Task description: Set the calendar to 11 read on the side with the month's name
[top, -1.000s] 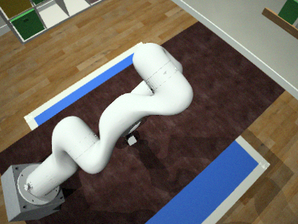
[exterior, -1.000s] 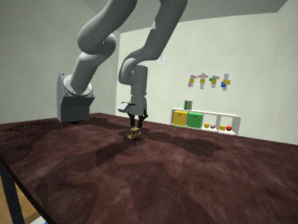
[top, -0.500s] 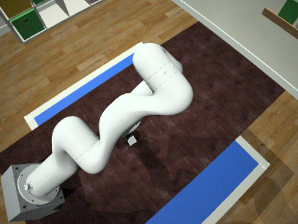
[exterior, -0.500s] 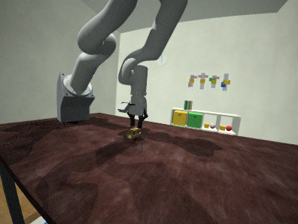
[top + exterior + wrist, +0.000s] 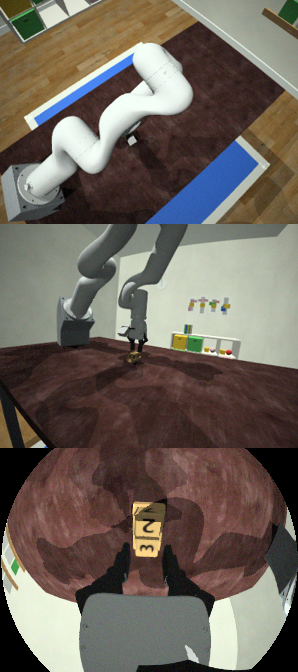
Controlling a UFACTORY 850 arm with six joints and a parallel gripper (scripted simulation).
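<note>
My gripper is now 40 mm above the cube. The rest, counted from my hand: wooden tray (60 mm below, 20 mm to the right).
</note>
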